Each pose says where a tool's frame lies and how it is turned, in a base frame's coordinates. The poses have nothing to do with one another.
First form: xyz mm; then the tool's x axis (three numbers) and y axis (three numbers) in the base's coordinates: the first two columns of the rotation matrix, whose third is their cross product.
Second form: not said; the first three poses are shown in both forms.
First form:
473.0 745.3 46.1 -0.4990 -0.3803 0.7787 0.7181 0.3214 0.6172
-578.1 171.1 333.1 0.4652 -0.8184 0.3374 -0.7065 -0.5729 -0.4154
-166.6 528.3 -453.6 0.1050 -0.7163 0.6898 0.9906 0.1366 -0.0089
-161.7 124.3 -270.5 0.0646 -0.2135 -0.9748 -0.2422 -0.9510 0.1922
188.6 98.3 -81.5 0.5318 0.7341 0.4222 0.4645 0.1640 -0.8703
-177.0 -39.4 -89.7 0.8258 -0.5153 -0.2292 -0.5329 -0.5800 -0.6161
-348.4 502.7 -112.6 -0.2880 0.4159 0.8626 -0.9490 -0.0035 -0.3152
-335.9 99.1 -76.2 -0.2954 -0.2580 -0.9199 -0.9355 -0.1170 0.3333
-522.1 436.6 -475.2 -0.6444 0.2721 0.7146 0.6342 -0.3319 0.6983
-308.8 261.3 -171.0 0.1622 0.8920 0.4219 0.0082 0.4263 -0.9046
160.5 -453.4 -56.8 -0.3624 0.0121 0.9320 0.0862 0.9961 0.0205
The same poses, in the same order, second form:
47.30 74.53 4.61 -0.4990 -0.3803 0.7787 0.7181 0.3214 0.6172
-57.81 17.11 33.31 0.4652 -0.8184 0.3374 -0.7065 -0.5729 -0.4154
-16.66 52.83 -45.36 0.1050 -0.7163 0.6898 0.9906 0.1366 -0.0089
-16.17 12.43 -27.05 0.0646 -0.2135 -0.9748 -0.2422 -0.9510 0.1922
18.86 9.83 -8.15 0.5318 0.7341 0.4222 0.4645 0.1640 -0.8703
-17.70 -3.94 -8.97 0.8258 -0.5153 -0.2292 -0.5329 -0.5800 -0.6161
-34.84 50.27 -11.26 -0.2880 0.4159 0.8626 -0.9490 -0.0035 -0.3152
-33.59 9.91 -7.62 -0.2954 -0.2580 -0.9199 -0.9355 -0.1170 0.3333
-52.21 43.66 -47.52 -0.6444 0.2721 0.7146 0.6342 -0.3319 0.6983
-30.88 26.13 -17.10 0.1622 0.8920 0.4219 0.0082 0.4263 -0.9046
16.05 -45.34 -5.68 -0.3624 0.0121 0.9320 0.0862 0.9961 0.0205

